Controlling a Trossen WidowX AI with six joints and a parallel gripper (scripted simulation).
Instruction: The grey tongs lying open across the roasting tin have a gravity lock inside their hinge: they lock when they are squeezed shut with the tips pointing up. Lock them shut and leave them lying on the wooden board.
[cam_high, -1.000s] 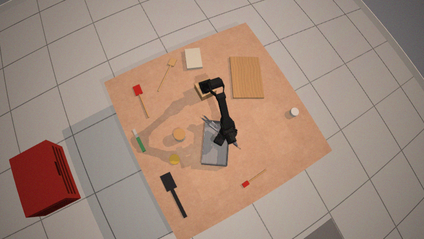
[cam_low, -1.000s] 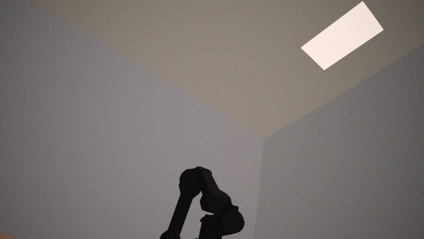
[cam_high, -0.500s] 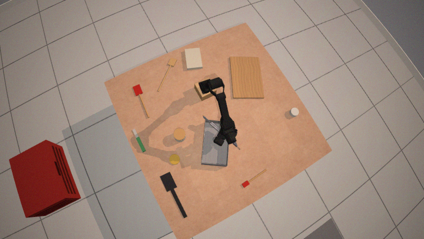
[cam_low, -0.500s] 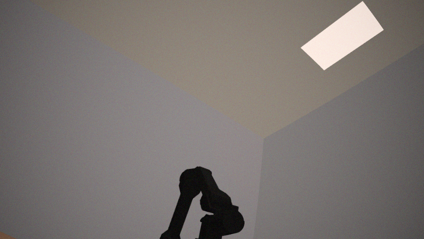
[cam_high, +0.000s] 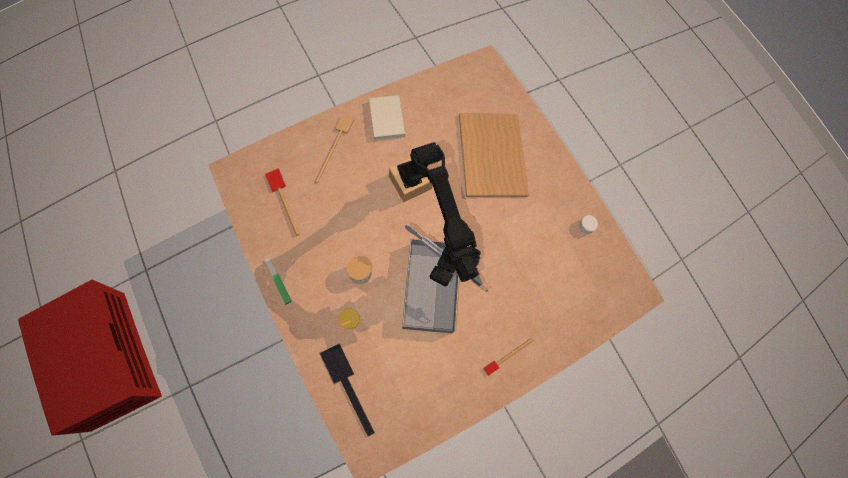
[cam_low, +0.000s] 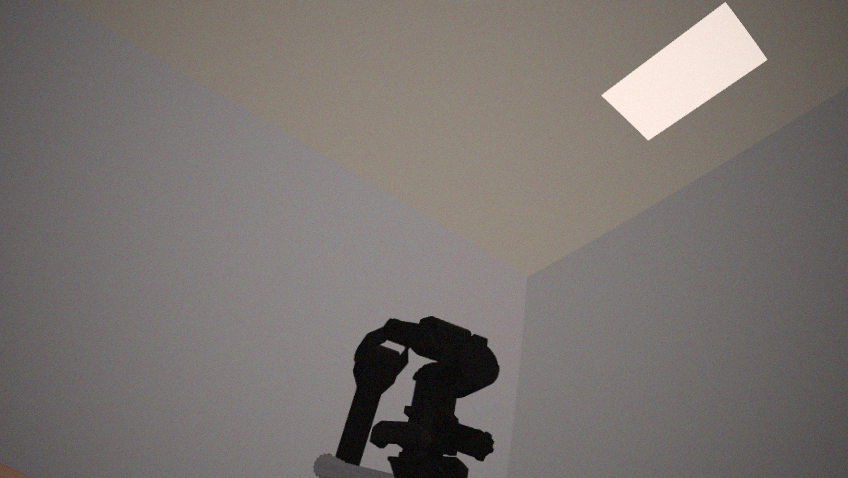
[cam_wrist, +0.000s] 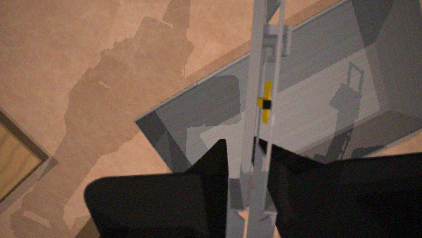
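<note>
My gripper tip is 40 mm below the yellow slider part, 30 mm short of it and 20 mm to the right of it. From my gripper tip the other things lie so: grey roasting tin: 100 mm below, 60 mm to the right, 30 mm ahead; yellow disc: 360 mm to the right, 120 mm below, 30 mm ahead; black spatula: 450 mm to the right, 240 mm ahead, 130 mm below.
</note>
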